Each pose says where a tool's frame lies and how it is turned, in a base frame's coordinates. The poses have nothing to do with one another.
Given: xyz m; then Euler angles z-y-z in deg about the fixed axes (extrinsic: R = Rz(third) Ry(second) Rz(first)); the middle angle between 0 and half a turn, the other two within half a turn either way.
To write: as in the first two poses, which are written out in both.
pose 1, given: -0.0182 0.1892 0.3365 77.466 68.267 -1.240
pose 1, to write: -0.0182 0.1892 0.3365 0.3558 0.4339 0.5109 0.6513
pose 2, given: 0.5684 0.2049 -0.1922 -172.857 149.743 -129.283
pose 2, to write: 0.5684 0.2049 -0.1922 0.3583 -0.8964 0.1262 0.2284
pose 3, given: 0.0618 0.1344 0.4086 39.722 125.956 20.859
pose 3, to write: 0.0618 0.1344 0.4086 0.1460 0.8788 0.2292 0.3923
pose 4, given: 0.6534 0.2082 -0.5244 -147.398 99.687 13.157
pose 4, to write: 0.6534 0.2082 -0.5244 -0.7533 0.1291 -0.5941 0.2507
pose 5, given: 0.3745 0.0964 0.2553 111.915 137.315 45.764
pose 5, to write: 0.3745 0.0964 0.2553 0.5083 0.7805 0.3571 0.0704
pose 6, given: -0.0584 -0.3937 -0.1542 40.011 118.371 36.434
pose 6, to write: -0.0584 -0.3937 -0.1542 0.0268 0.8584 0.3169 0.4024
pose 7, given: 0.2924 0.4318 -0.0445 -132.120 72.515 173.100
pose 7, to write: 0.2924 0.4318 -0.0445 -0.2721 -0.5251 0.2823 0.7554
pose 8, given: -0.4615 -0.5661 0.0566 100.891 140.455 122.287
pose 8, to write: -0.4615 -0.5661 0.0566 0.1747 -0.9247 -0.3146 0.1245
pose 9, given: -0.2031 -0.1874 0.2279 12.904 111.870 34.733
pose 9, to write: -0.2031 -0.1874 0.2279 -0.1569 0.8134 0.2262 0.5124
